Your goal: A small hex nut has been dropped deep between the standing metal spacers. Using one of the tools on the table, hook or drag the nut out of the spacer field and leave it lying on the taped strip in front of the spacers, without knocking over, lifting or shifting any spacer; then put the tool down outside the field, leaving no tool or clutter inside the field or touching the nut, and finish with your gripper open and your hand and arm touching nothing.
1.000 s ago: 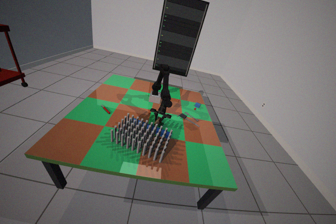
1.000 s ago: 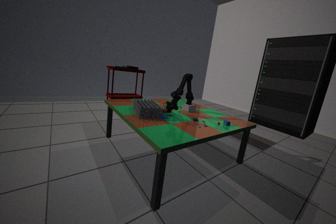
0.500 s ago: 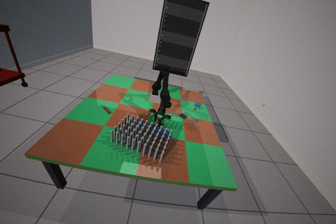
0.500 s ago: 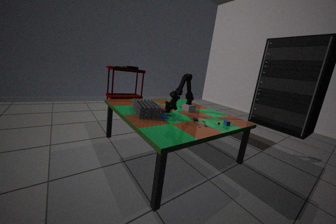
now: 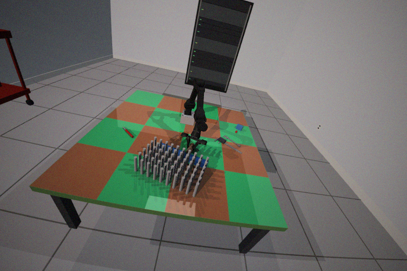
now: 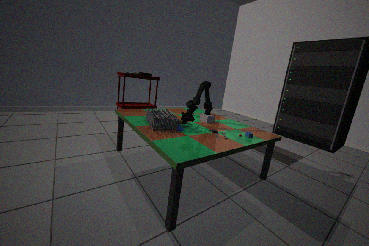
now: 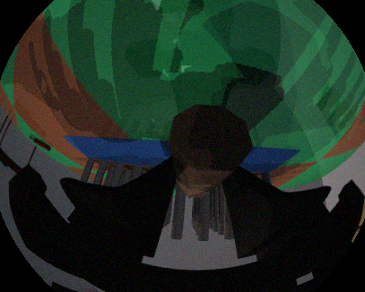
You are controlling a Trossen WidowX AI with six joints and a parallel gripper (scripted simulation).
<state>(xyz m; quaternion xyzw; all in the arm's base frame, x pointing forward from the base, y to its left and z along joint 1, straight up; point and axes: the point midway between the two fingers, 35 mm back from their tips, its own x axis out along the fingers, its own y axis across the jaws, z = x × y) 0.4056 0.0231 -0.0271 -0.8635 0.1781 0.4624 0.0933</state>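
The blue taped strip is 3 cm ahead of my gripper tip, 6 cm to the right of it and 2 cm below it. Round my gripper tip: grey wrench 18 cm behind, 38 cm to the left, 2 cm below; then red pen-like tool 17 cm behind, 48 cm to the right, 2 cm below; then hook tool 9 cm ahead, 4 cm to the right.
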